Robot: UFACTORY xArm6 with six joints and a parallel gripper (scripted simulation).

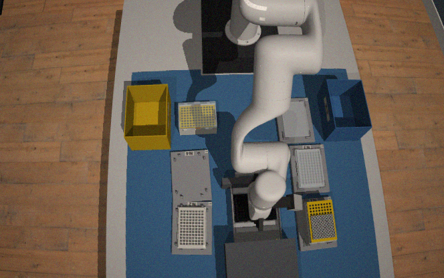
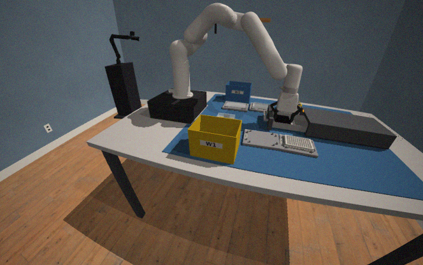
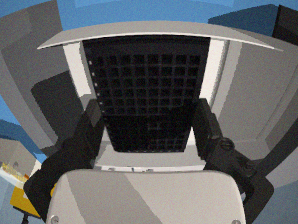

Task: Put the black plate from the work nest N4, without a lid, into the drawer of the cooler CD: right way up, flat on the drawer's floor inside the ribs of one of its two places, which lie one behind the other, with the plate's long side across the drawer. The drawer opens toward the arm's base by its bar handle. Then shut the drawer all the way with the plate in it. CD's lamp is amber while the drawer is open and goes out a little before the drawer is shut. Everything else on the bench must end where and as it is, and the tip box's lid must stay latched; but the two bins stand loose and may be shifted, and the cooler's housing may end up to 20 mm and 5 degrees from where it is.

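My gripper is now 10 mm above the black plate. From my hand the other things lie so: blue bin: 370 mm to the left, 250 mm behind; then yellow bin W1: 340 mm behind, 270 mm to the right; then cooler drawer: 30 mm ahead, 10 mm below.
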